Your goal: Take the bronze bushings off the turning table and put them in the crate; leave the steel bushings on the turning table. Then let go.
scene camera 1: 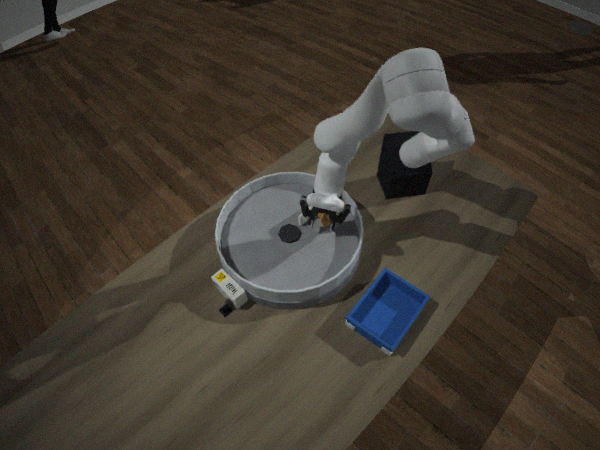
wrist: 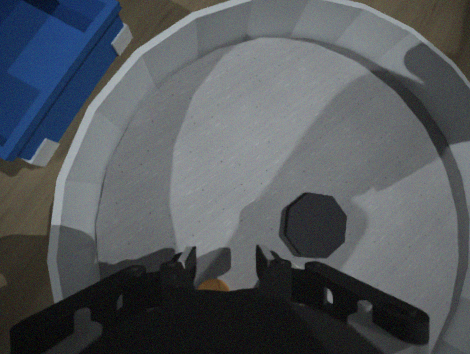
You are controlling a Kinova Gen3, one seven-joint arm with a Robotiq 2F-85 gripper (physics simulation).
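Frame: origin at the arm's base, x ahead, y left, z up, level; millimetres.
Where they show: gripper, fingertip midpoint: [scene camera 1: 321, 226] [wrist: 226, 258]; arm's base at its link origin: [scene camera 1: 412, 154].
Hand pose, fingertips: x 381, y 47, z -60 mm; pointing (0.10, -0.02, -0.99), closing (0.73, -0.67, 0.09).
Things, the pixels of their top centre, and the offset from my fingertips. "spot": a spot on its surface instead.
- round grey turning table at its top centre: [wrist: 317, 225] [scene camera 1: 289, 232] dx +79, dy -47, dz -24 mm
- pale piece at a spot on its surface: [scene camera 1: 303, 219] spot: dx +25, dy -56, dz -10 mm
- blue crate at its top centre: [scene camera 1: 389, 306] dx -25, dy +292, dz -35 mm
- white box with a yellow label, surface spot: [scene camera 1: 231, 288] spot: dx +303, dy +28, dz -26 mm
The round grey turning table [scene camera 1: 265, 262] [wrist: 235, 125] has a raised rim. An orange-bronze bushing [scene camera 1: 324, 219] [wrist: 213, 286] is on it, partly hidden by the gripper. My gripper [scene camera 1: 325, 227] [wrist: 226, 258] is partly open and empty, low over the turning table, with its fingers around or just above the bronze bushing; the exact height is unclear. A pale piece [scene camera 1: 303, 219], which looks like a steel bushing, lies beside the gripper, mostly hidden in the wrist view. The blue crate [scene camera 1: 369, 336] [wrist: 80, 95] stands beside the turning table, and no bushing shows in it.
A dark octagonal disc [scene camera 1: 289, 233] [wrist: 315, 225] sits at the middle of the turning table. A white box with a yellow label [scene camera 1: 231, 288] stands against the outer rim. A black block [scene camera 1: 404, 181] stands by the arm's base. The rim stands between the gripper and the crate.
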